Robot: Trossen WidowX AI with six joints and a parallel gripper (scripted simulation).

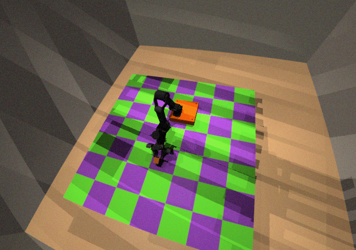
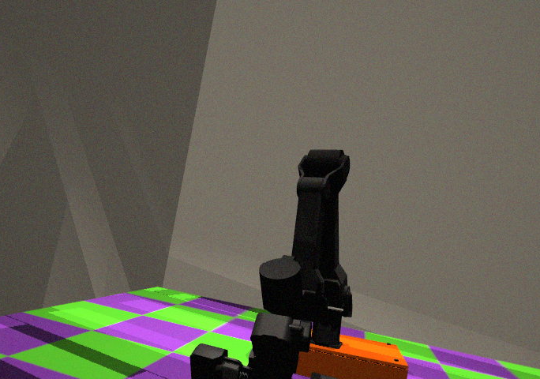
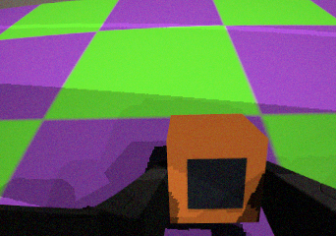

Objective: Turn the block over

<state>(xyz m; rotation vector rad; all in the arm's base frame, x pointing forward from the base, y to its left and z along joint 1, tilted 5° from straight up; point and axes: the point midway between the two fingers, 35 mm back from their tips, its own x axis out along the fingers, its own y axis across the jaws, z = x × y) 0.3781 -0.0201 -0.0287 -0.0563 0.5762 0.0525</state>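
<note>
Now: gripper tip right at the block.
</note>
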